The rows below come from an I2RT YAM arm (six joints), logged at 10 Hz.
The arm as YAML. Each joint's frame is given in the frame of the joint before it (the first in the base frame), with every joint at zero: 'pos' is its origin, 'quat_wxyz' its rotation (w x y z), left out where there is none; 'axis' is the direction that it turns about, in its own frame. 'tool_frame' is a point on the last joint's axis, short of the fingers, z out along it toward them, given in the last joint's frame.
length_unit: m
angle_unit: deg
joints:
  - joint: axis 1
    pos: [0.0, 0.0, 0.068]
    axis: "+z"
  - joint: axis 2
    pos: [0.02, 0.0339, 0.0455]
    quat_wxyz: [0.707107, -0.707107, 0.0, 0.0]
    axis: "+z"
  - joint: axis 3
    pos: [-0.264, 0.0, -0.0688]
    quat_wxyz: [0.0, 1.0, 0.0, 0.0]
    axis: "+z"
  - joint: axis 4
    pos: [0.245, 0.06, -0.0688]
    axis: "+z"
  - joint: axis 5
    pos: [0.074, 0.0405, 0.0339]
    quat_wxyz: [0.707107, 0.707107, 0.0, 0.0]
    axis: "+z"
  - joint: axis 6
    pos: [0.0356, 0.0, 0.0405]
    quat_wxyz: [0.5, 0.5, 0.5, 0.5]
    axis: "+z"
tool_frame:
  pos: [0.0, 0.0, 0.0]
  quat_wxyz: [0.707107, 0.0, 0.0, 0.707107]
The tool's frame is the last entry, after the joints.
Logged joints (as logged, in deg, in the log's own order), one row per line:
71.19, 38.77, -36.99, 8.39, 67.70, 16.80
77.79, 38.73, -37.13, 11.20, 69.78, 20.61
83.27, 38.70, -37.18, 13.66, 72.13, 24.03
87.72, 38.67, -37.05, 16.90, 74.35, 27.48
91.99, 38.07, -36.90, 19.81, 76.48, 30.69
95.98, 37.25, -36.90, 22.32, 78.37, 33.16
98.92, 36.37, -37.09, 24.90, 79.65, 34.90
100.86, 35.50, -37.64, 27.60, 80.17, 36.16
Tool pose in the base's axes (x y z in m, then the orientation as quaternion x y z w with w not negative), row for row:
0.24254, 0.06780, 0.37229, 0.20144, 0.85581, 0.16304, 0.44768
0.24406, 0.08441, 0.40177, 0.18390, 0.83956, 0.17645, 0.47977
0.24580, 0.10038, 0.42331, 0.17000, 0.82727, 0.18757, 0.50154
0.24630, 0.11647, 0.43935, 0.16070, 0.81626, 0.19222, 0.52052
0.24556, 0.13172, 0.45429, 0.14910, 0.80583, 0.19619, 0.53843
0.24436, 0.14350, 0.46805, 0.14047, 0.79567, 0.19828, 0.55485
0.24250, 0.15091, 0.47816, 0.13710, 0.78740, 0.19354, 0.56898
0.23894, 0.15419, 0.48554, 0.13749, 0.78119, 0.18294, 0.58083
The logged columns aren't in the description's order. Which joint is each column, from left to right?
Columns, left to right: axis 3, axis 6, axis 4, axis 5, axis 2, axis 1.
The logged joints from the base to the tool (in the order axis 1, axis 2, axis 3, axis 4, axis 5, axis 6), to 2 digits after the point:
16.80, 67.70, 71.19, -36.99, 8.39, 38.77
20.61, 69.78, 77.79, -37.13, 11.20, 38.73
24.03, 72.13, 83.27, -37.18, 13.66, 38.70
27.48, 74.35, 87.72, -37.05, 16.90, 38.67
30.69, 76.48, 91.99, -36.90, 19.81, 38.07
33.16, 78.37, 95.98, -36.90, 22.32, 37.25
34.90, 79.65, 98.92, -37.09, 24.90, 36.37
36.16, 80.17, 100.86, -37.64, 27.60, 35.50

